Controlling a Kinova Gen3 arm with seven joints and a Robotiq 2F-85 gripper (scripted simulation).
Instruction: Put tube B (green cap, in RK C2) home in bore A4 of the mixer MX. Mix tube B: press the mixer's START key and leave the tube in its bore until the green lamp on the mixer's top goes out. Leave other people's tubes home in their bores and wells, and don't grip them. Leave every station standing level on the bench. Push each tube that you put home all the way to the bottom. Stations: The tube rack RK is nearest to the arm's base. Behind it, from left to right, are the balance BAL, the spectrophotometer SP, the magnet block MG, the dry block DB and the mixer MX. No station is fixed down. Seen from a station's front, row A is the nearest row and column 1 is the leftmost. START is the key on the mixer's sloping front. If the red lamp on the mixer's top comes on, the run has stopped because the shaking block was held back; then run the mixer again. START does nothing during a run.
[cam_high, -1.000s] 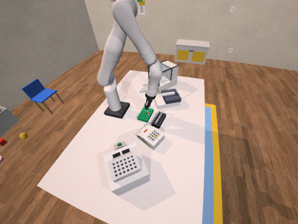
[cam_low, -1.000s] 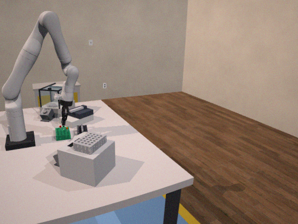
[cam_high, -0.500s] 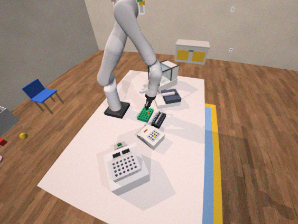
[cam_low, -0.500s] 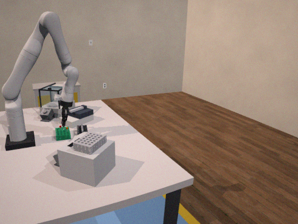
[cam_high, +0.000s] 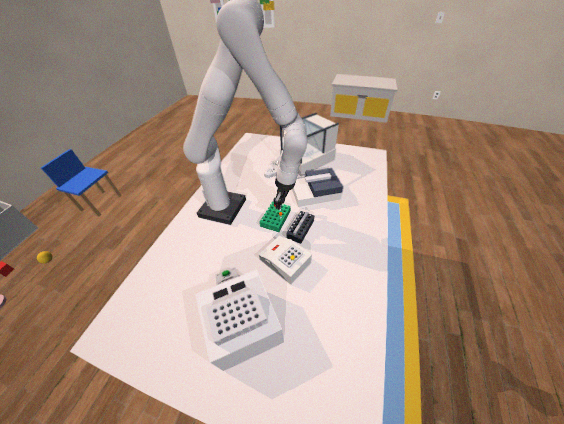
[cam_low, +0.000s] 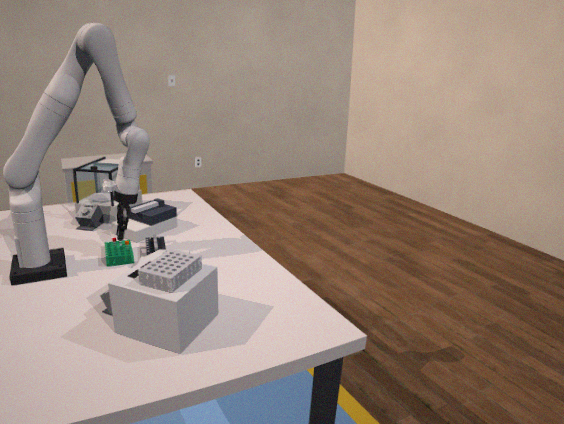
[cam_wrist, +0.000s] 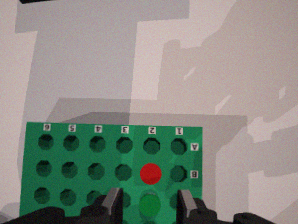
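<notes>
Now: hand 5 cm above the tube rack, 3 cm to the left of it and 2 cm past it. The rest, counted from my hand: black magnet block 10 cm ahead, 6 cm to the right, 5 cm below; then dry block 22 cm to the right, 9 cm ahead, 4 cm below; then spectrophotometer 17 cm to the left, 12 cm ahead.
</notes>
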